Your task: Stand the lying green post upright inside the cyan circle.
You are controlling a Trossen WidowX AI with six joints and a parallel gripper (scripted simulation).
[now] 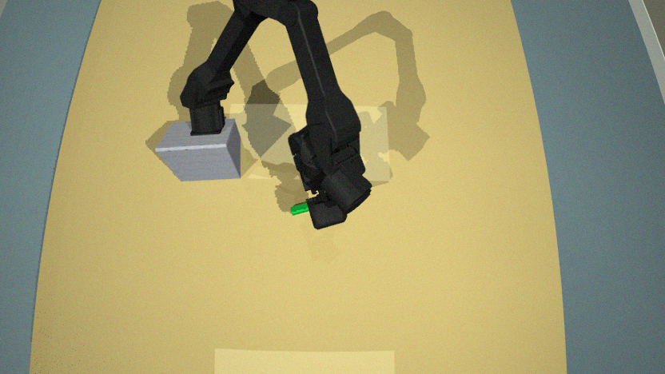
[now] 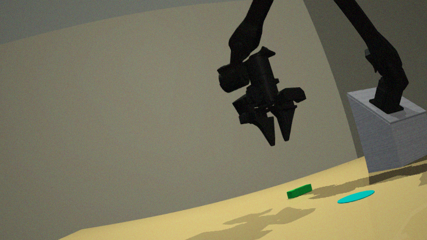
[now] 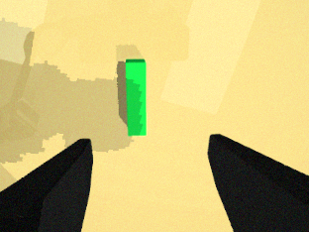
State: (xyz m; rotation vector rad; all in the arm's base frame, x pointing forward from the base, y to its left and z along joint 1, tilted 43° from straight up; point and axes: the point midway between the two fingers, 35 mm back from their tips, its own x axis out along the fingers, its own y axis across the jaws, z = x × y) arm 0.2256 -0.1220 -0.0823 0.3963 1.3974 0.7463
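Now: gripper tip 120 mm above the green post and 20 mm past it. From my gripper tip the other things lie so: cyan circle (250 mm to the left, 130 mm below, 30 mm ahead).
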